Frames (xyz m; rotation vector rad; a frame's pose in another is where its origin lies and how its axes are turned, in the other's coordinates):
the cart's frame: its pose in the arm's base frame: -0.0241 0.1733 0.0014 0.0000 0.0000 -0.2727
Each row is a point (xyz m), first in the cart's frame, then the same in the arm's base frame.
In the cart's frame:
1: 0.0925 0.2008 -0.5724
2: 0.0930 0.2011 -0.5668
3: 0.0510 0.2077 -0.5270
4: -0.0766 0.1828 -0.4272
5: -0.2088 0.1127 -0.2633
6: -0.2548 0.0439 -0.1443
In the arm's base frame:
1: 0.1191 0.3418 -0.5710
2: 0.1196 0.3419 -0.5654
3: 0.0810 0.3596 -0.5256
4: -0.0486 0.3700 -0.4258
5: -0.1948 0.3381 -0.2619
6: -0.2577 0.2842 -0.1429

